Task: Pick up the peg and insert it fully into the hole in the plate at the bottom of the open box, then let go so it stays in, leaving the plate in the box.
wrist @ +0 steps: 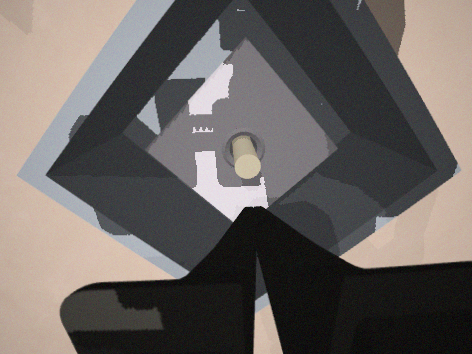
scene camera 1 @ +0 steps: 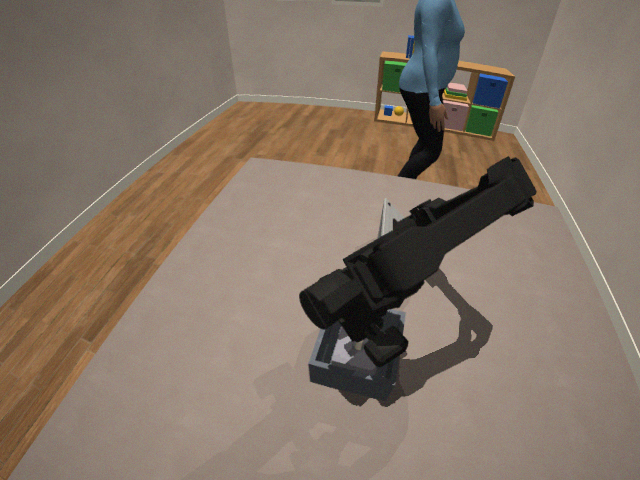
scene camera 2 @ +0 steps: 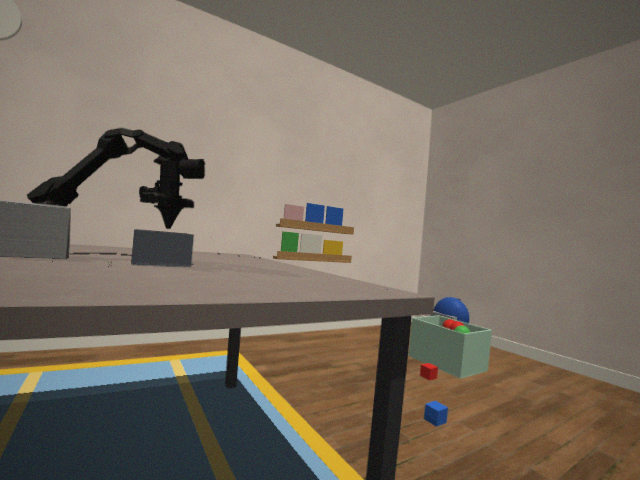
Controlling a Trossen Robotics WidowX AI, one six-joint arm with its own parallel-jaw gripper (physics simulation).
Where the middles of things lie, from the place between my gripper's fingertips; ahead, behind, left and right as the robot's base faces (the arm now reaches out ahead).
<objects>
Now: hand 10 mm past the dark grey box [scene camera 1: 379, 386], 10 mm to the right of it and 60 mm above it. Round my hand: cream peg [wrist: 247, 165] (10 mm behind, 10 mm to the left, 60 mm below); light square plate [scene camera 1: 345, 355] (10 mm behind, 10 mm to the left, 70 mm below).
</objects>
